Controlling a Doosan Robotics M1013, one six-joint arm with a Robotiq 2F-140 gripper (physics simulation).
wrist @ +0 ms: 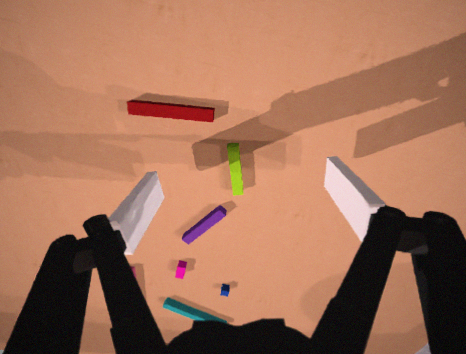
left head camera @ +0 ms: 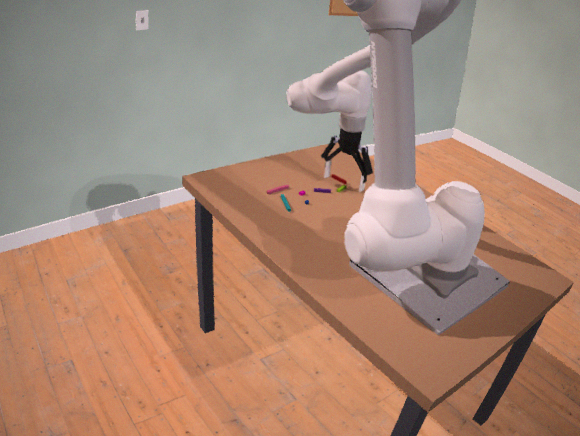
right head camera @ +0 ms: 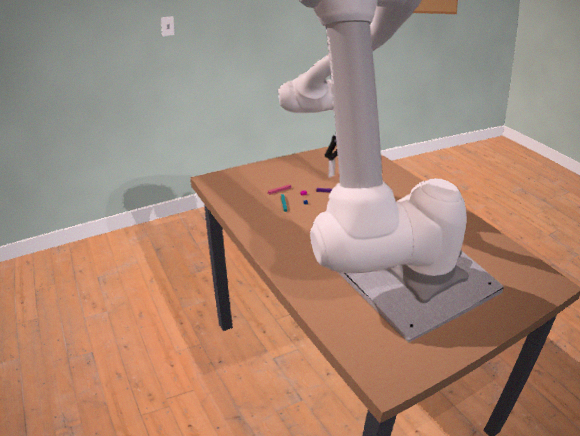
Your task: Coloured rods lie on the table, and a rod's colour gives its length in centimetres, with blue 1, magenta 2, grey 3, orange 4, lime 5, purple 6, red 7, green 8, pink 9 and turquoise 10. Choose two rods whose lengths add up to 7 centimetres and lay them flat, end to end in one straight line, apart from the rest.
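Places are measured from the arm's base along level axes (x ahead, y left, z up), in millimetres.
Pixels of known places: gripper, fingertip midpoint: (wrist: 240,178) (left head camera: 343,183); arm's base at its link origin: (left head camera: 439,269) (right head camera: 425,272).
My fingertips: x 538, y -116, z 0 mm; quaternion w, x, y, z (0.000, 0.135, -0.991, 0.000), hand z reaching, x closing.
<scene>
Ahead of a thing's pixels: the offset from my fingertips to its middle. Level surfaces: height alone.
My gripper (left head camera: 344,183) (wrist: 240,178) is open and empty, pointing down over the lime rod @(dx +4, dy +3, dz -22 mm) (left head camera: 341,188) (wrist: 235,170), which lies between the fingers in the wrist view. The red rod @(dx +66, dy -41, dz -22 mm) (left head camera: 339,179) (wrist: 170,111) lies beyond it. The purple rod @(dx +27, dy +76, dz -22 mm) (left head camera: 322,190) (right head camera: 324,190) (wrist: 204,225) lies diagonally in the wrist view, near the short magenta rod @(dx +48, dy +152, dz -22 mm) (left head camera: 302,192) (right head camera: 303,192) (wrist: 181,269) and tiny blue rod @(dx -12, dy +180, dz -22 mm) (left head camera: 307,202) (right head camera: 305,202) (wrist: 225,290). The turquoise rod @(dx +21, dy +245, dz -22 mm) (left head camera: 285,202) (right head camera: 284,202) (wrist: 192,310) and pink rod @(dx +112, dy +211, dz -22 mm) (left head camera: 278,189) (right head camera: 279,189) lie farther left in the head views. All lie apart.
The arm's base stands on a grey plate (left head camera: 440,320) (right head camera: 410,327) on the brown table @(dz -27 mm) (left head camera: 350,320) (right head camera: 350,345). The arm hides the lime and red rods and one finger in the right head view. The left finger partly covers the pink rod in the wrist view.
</scene>
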